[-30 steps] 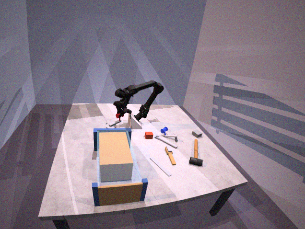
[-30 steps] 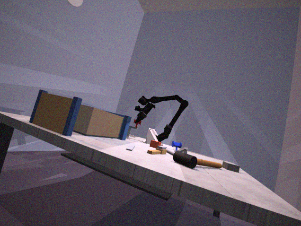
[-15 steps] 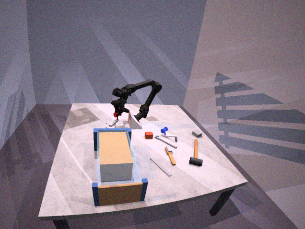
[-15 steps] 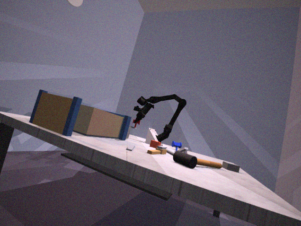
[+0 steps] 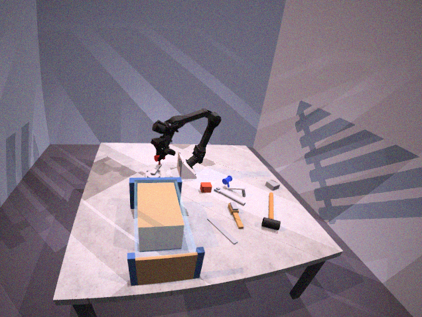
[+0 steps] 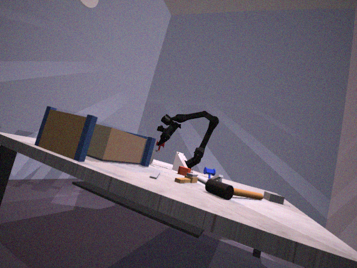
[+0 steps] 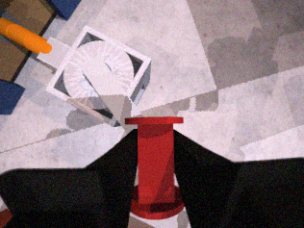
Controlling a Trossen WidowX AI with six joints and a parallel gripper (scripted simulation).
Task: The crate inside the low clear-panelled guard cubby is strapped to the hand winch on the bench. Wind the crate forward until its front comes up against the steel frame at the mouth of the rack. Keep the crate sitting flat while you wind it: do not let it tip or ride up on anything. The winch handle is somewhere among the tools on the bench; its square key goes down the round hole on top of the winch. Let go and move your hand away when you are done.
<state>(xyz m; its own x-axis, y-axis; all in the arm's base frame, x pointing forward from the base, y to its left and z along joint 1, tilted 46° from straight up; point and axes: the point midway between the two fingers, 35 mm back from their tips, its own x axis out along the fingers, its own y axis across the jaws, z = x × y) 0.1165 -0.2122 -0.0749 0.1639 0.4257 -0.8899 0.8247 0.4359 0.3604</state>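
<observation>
Now: the pale winch body 70 mm ahead of my gripper tip, 30 mm to the right of it and 100 mm below it. The rest, counted from my gripper tip: red winch handle grip (10 mm behind, 10 mm to the left); then winch handle (30 mm ahead, 30 mm below); then clear-panelled cubby (490 mm ahead, 10 mm to the left, 20 mm below).
</observation>
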